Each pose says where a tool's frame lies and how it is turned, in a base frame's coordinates. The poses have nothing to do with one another.
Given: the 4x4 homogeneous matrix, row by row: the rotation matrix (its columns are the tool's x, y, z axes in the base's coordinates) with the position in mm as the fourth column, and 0 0 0 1 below. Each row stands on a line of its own.
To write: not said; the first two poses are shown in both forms.
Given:
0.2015, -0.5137, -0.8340, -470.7
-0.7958, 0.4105, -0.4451, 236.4
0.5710, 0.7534, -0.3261, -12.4
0, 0, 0, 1
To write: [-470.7, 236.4, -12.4, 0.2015, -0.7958, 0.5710, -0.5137, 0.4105, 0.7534]
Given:
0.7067, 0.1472, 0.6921, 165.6
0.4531, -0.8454, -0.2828, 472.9
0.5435, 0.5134, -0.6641, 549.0
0, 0, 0, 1
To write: [165.6, 472.9, 549.0, 0.7067, 0.4531, 0.5435, 0.1472, -0.8454, 0.5134]
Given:
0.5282, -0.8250, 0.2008, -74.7
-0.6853, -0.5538, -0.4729, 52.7
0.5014, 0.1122, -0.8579, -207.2
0, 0, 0, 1
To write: [-74.7, 52.7, -207.2, 0.5282, -0.6853, 0.5014, -0.8250, -0.5538, 0.1122]
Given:
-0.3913, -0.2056, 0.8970, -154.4
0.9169, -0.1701, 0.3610, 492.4
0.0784, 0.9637, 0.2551, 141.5
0, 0, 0, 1
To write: [-154.4, 492.4, 141.5, -0.3913, 0.9169, 0.0784, -0.2056, -0.1701, 0.9637]
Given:
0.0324, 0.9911, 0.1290, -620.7
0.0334, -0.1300, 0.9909, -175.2
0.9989, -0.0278, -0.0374, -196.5
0, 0, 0, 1
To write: [-620.7, -175.2, -196.5, 0.0324, 0.0334, 0.9989, 0.9911, -0.1300, -0.0278]
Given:
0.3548, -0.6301, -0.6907, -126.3
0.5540, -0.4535, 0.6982, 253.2
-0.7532, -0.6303, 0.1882, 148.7
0, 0, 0, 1
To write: [-126.3, 253.2, 148.7, 0.3548, 0.5540, -0.7532, -0.6301, -0.4535, -0.6303]
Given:
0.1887, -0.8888, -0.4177, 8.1
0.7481, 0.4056, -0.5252, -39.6
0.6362, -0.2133, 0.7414, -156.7
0, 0, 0, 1
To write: [8.1, -39.6, -156.7, 0.1887, 0.7481, 0.6362, -0.8888, 0.4056, -0.2133]
